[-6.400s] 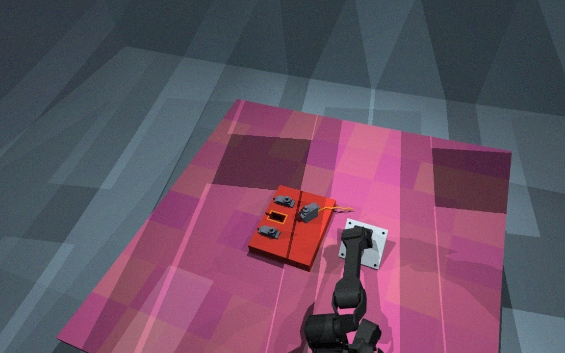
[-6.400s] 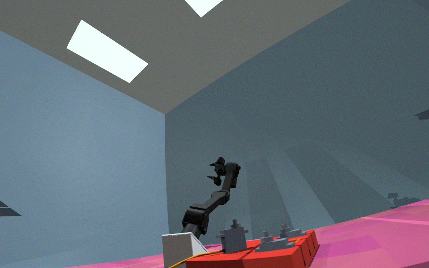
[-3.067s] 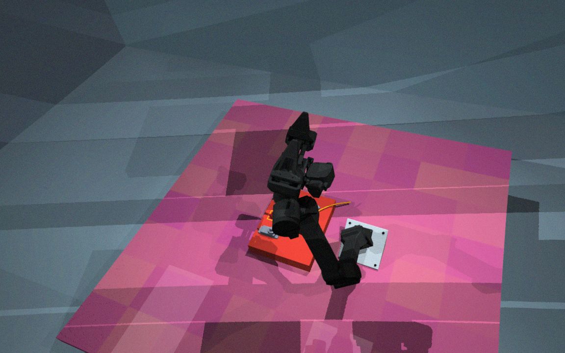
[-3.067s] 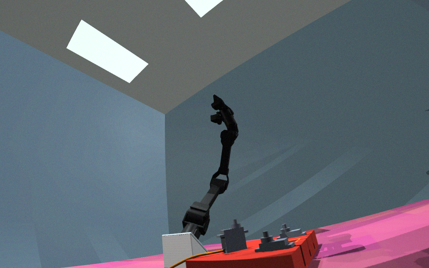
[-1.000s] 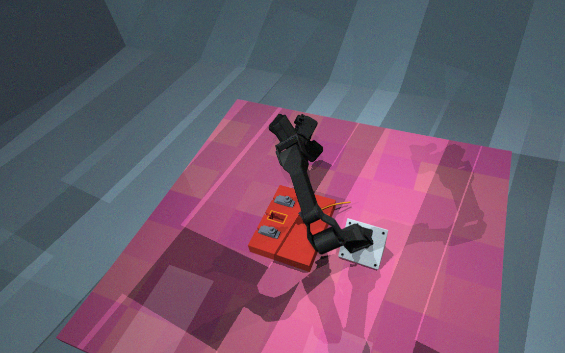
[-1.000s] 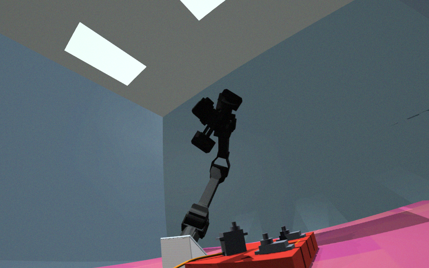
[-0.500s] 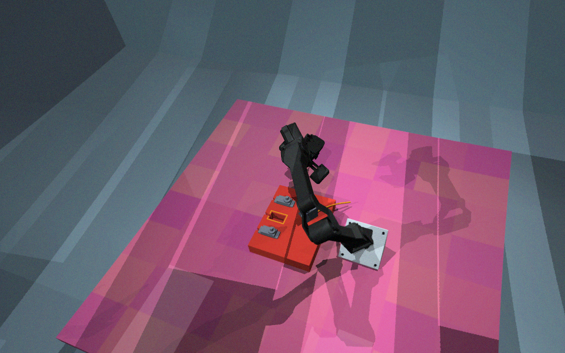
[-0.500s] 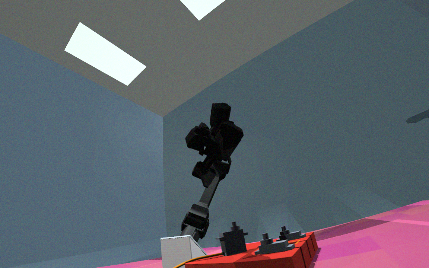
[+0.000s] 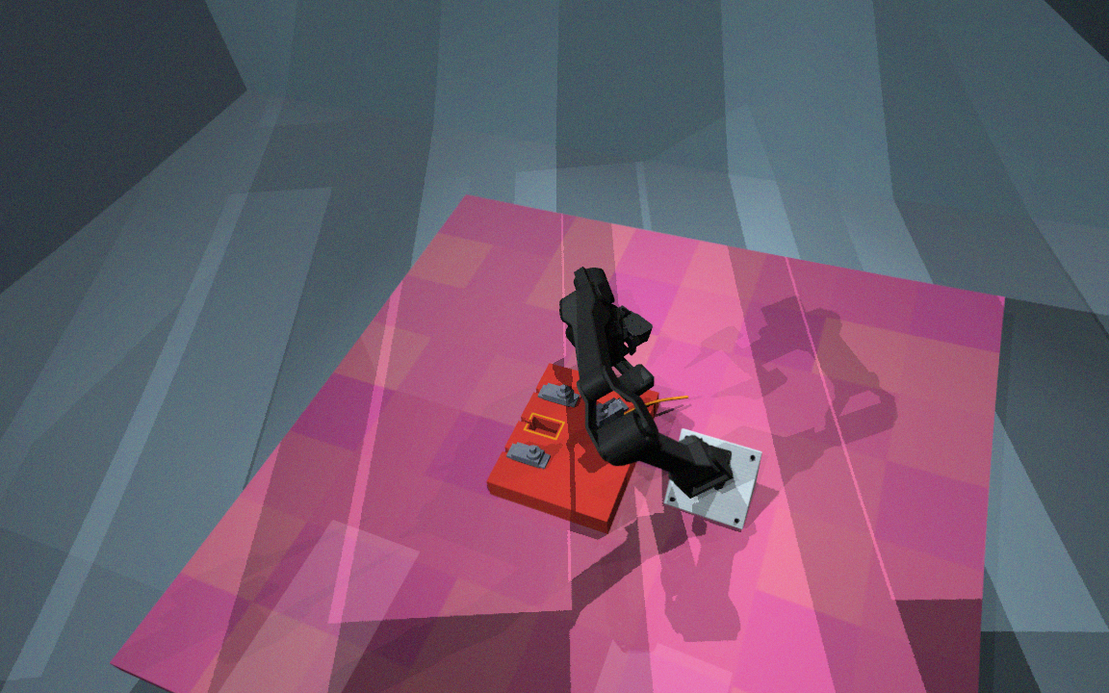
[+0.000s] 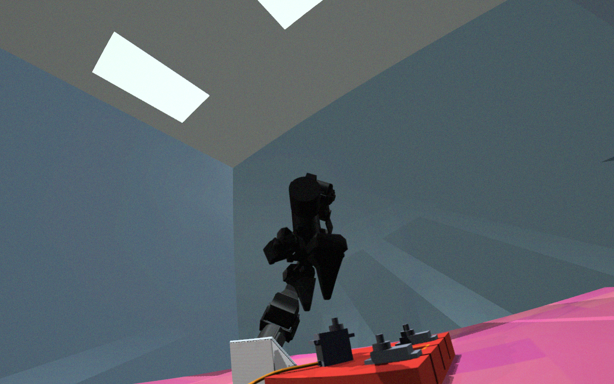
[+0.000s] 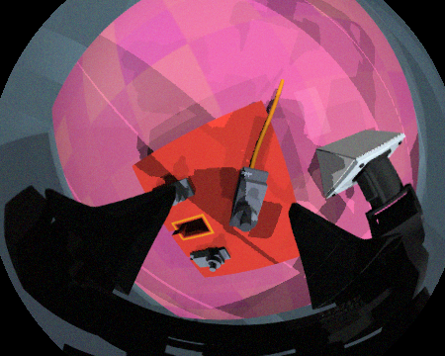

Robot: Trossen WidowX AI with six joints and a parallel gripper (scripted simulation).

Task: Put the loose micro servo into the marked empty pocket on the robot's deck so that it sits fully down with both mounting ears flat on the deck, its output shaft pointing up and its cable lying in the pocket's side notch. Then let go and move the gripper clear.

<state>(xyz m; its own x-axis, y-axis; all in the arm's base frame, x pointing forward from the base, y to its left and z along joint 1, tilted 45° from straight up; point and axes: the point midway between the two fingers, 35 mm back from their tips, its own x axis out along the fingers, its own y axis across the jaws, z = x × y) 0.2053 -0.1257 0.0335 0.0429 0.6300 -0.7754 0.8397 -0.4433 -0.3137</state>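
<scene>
Right now my gripper tip is 1 cm short of the deck, 7 cm to the right of it and 13 cm above it.
</scene>
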